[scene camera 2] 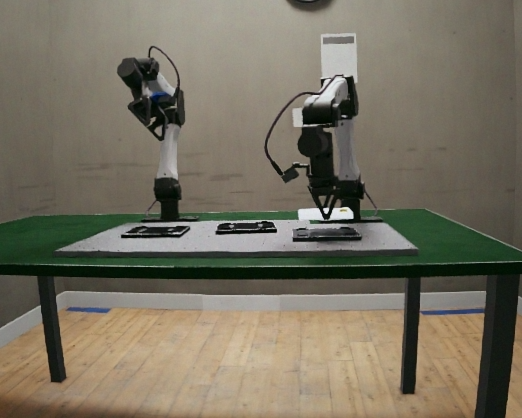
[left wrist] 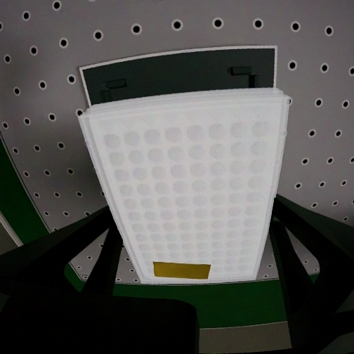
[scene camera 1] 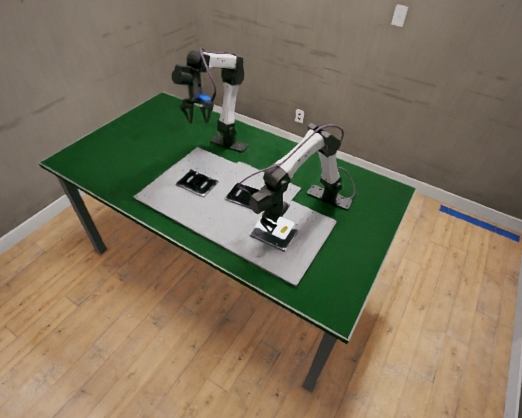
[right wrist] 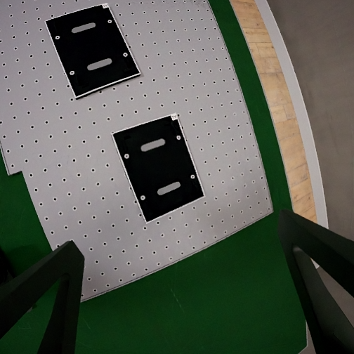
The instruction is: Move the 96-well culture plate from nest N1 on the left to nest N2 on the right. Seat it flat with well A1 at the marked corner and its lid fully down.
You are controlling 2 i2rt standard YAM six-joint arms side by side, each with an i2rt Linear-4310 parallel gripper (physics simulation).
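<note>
The white lidded 96-well plate (scene camera 1: 280, 222) (scene camera 2: 310, 214) (left wrist: 195, 175) is held above the rightmost black nest (scene camera 1: 270, 241) (scene camera 2: 326, 234) (left wrist: 175, 77), with a gap below it in scene camera 2. Its lid is on, and a yellow label lies at its near end in the left wrist view. My left gripper (scene camera 1: 273, 228) (scene camera 2: 327, 217) (left wrist: 192, 204) is shut on its long sides. A middle nest (scene camera 1: 235, 195) (scene camera 2: 246, 228) (right wrist: 92, 46) and a leftmost nest (scene camera 1: 197, 183) (scene camera 2: 156, 231) (right wrist: 160, 169) hold no plate. My right gripper (scene camera 1: 199, 121) (scene camera 2: 153, 131) (right wrist: 173, 238) is open, high above the table. Well A1 is unreadable.
The nests stand on a grey perforated board (scene camera 1: 200, 227) (scene camera 2: 200, 246) (right wrist: 220, 165) on the green table (scene camera 1: 120, 135) (scene camera 2: 465, 242) (right wrist: 185, 290). In scene camera 1, the left arm reaches over the board and partly covers the middle nest.
</note>
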